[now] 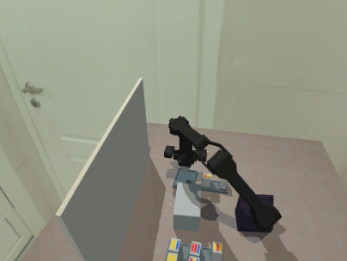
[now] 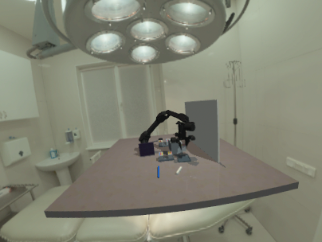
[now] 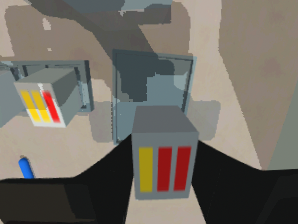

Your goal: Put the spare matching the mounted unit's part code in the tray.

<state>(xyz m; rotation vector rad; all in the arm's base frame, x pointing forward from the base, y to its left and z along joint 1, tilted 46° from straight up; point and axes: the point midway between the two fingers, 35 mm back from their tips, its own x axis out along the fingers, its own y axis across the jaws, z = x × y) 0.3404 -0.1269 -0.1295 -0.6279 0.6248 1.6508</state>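
The grey tray is 80 mm below my gripper tip. Round my gripper tip: grey holder (140 mm behind, 70 mm below, 20 mm to the left); then blue pen (200 mm behind, 170 mm to the right, 80 mm below); then mounted grey unit (200 mm to the left, 50 mm behind, 30 mm below).
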